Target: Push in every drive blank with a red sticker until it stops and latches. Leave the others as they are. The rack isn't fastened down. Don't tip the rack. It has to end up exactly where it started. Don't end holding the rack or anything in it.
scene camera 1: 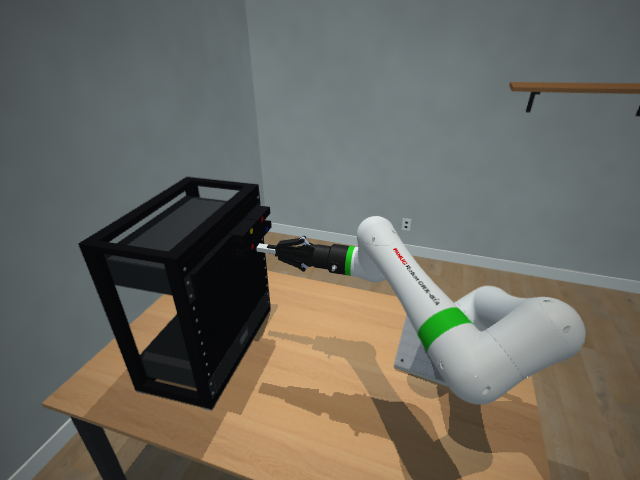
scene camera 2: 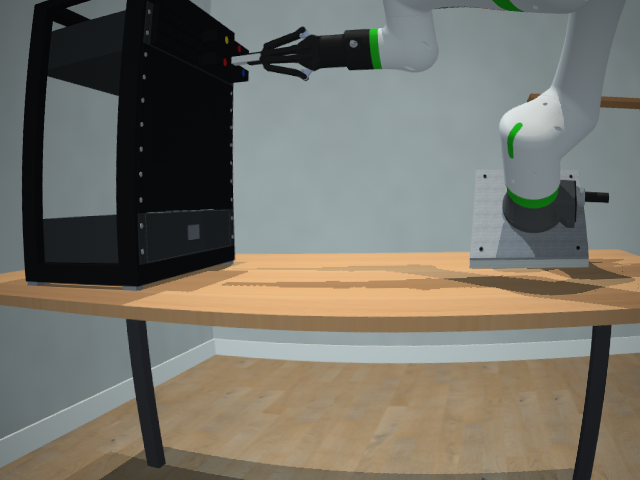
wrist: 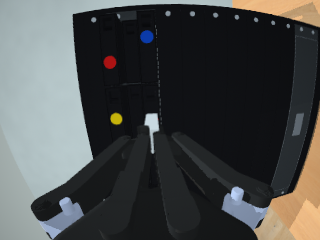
Path:
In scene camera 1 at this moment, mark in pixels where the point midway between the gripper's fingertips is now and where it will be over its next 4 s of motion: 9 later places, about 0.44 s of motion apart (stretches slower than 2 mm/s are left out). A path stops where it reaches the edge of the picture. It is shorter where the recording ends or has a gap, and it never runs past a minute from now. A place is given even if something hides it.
The gripper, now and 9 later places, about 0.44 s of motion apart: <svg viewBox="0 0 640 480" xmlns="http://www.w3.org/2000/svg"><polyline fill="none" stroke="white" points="258,247 254,246 252,246 249,246 247,245 246,245 245,245 244,245 243,245 254,246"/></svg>

